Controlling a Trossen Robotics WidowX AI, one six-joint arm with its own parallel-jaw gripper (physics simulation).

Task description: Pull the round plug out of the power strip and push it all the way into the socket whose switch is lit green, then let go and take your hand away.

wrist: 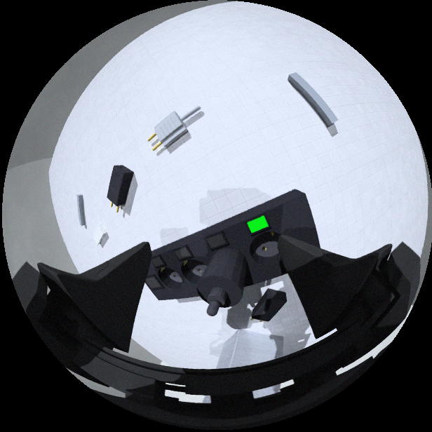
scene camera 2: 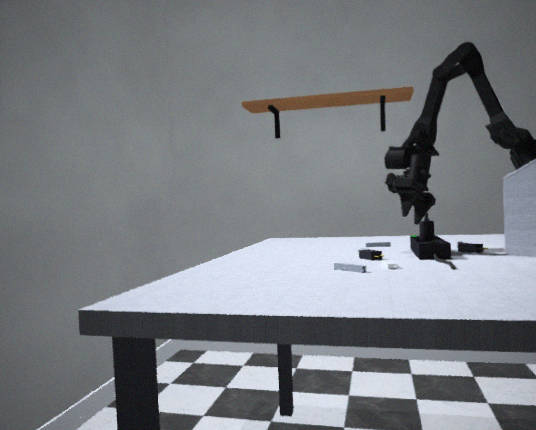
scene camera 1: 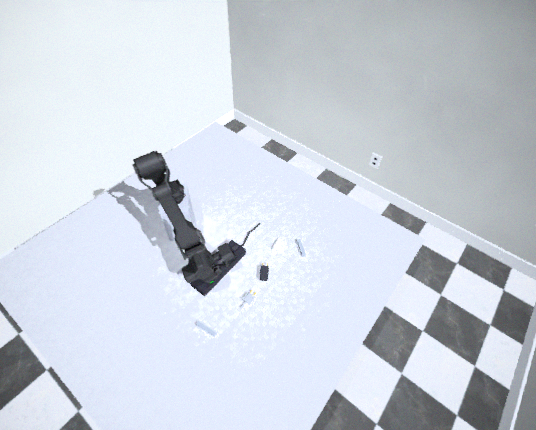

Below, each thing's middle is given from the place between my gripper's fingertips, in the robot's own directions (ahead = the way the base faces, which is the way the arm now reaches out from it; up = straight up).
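Black round plug (wrist: 221,285): 30 mm below my hand, 40 mm behind it, 20 mm to the left of it. Going by their middles, the black round plug is the nearest to my hand of the things named here. Black power strip (scene camera 2: 437,249): 130 mm to the left of my hand, 70 mm below it, 30 mm behind it. Pale two-pin plug (wrist: 172,126): 130 mm ahead of my hand, 80 mm below it, 10 mm to the left of it.
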